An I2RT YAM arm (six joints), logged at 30 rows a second.
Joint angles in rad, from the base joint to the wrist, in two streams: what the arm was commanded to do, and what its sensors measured. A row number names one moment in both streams.
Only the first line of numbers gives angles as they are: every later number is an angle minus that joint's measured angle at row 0.
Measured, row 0:
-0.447, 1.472, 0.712, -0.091, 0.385, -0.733
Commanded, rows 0 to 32:
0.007, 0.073, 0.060, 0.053, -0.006, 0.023
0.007, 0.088, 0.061, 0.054, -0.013, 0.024
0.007, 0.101, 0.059, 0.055, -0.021, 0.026
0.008, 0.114, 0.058, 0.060, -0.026, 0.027
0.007, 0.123, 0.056, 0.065, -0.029, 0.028
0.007, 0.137, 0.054, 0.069, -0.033, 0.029
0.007, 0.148, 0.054, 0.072, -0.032, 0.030
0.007, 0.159, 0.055, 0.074, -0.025, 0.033
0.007, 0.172, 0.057, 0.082, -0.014, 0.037
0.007, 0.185, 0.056, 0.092, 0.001, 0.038
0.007, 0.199, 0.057, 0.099, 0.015, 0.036
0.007, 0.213, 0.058, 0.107, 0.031, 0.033
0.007, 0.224, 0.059, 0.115, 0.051, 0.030
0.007, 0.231, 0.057, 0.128, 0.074, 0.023
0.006, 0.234, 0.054, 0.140, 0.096, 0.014
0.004, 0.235, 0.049, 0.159, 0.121, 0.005
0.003, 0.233, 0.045, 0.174, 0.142, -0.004
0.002, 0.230, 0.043, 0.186, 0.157, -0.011
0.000, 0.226, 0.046, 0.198, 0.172, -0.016
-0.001, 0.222, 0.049, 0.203, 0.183, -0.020
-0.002, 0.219, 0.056, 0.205, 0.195, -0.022
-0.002, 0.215, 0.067, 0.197, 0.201, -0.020
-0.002, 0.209, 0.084, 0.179, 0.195, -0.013
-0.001, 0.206, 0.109, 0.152, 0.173, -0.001
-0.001, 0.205, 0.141, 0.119, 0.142, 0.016
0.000, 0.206, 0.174, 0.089, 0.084, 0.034
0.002, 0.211, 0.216, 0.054, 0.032, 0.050
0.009, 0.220, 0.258, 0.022, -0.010, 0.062
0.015, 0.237, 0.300, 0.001, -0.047, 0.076
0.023, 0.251, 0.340, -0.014, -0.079, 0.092
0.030, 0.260, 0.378, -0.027, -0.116, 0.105
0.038, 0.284, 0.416, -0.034, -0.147, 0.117
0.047, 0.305, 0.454, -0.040, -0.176, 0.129
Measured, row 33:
0.013, 0.249, 0.310, 0.022, -0.008, 0.049
